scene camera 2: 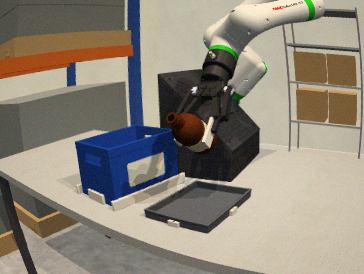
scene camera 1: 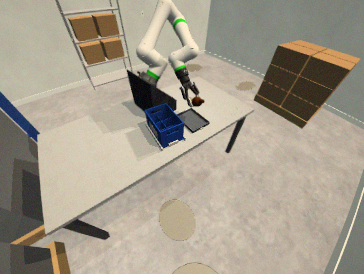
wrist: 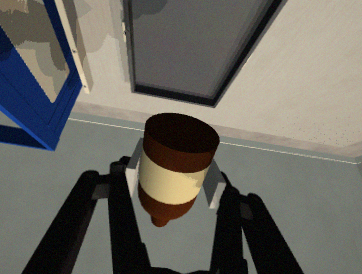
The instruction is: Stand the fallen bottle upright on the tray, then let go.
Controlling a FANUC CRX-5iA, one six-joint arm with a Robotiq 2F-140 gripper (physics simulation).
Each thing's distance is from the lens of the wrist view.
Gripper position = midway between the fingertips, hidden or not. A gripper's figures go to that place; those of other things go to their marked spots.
my gripper (wrist: 173, 154): 0.21 m
brown bottle (wrist: 177, 151): 0.13 m
